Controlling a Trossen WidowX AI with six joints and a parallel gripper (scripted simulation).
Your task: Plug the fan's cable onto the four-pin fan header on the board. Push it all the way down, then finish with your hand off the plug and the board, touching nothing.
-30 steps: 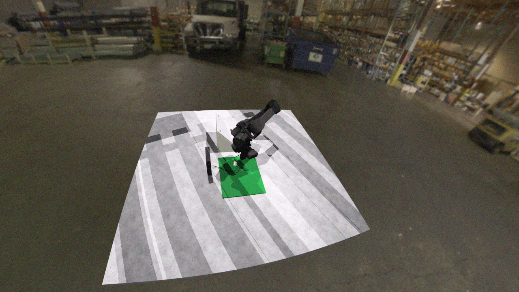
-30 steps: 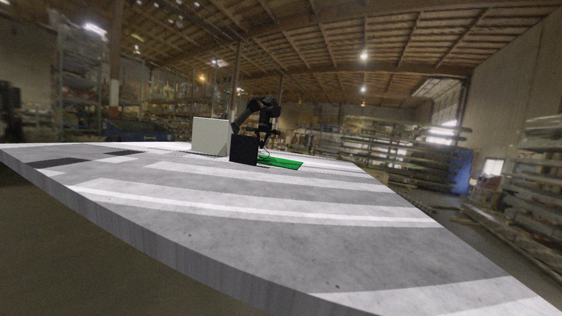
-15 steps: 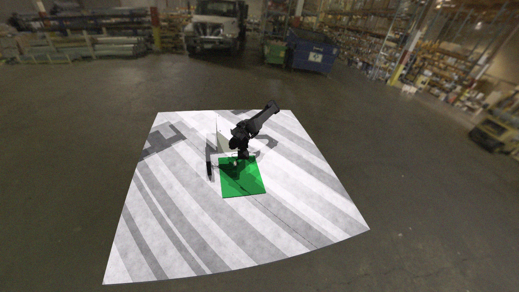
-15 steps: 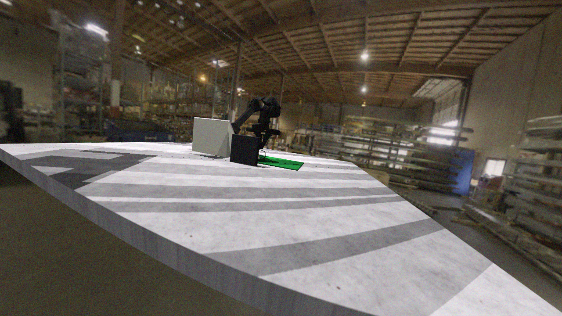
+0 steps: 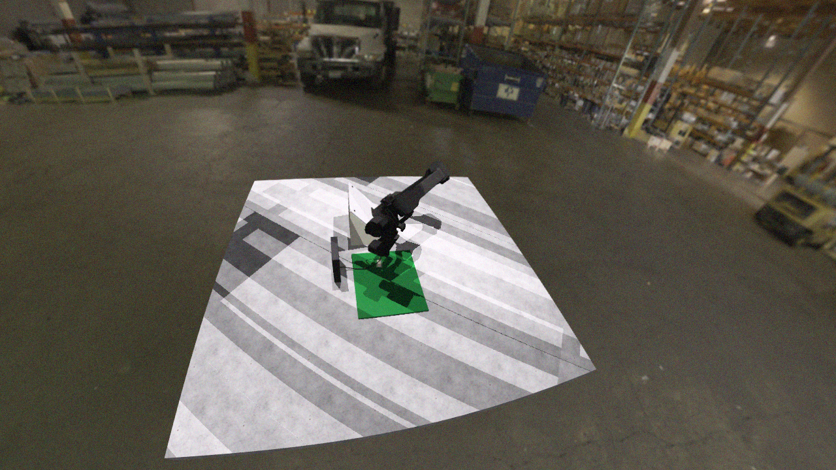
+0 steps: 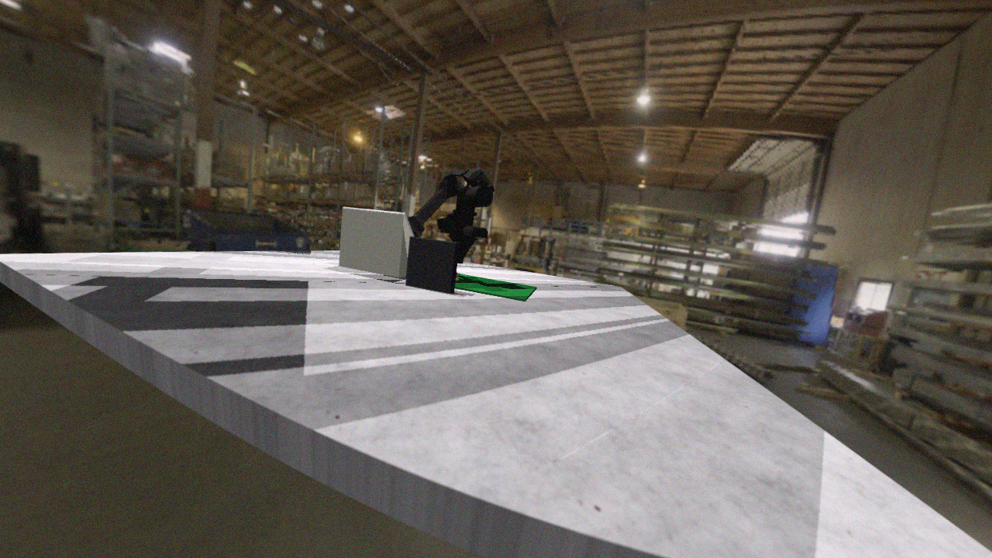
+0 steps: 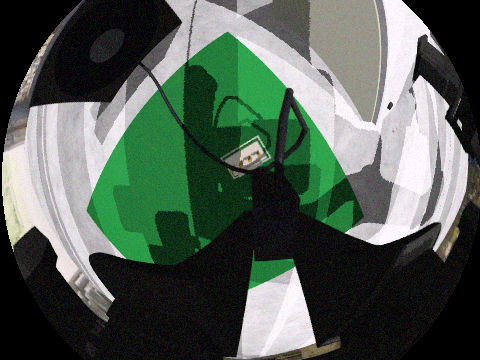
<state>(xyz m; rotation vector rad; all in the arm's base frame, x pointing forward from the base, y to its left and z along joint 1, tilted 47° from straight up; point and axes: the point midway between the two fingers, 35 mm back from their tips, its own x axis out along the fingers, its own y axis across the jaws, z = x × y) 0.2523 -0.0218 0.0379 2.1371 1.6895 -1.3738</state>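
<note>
Right now the black cable is 20 mm to the right of my gripper tip, 20 mm behind it and 10 mm above it. Round my gripper tip: dark fan plug 10 mm to the right, 10 mm above; green board 80 mm below, 80 mm ahead, 10 mm to the right; white-framed header 70 mm below, 30 mm to the right.
</note>
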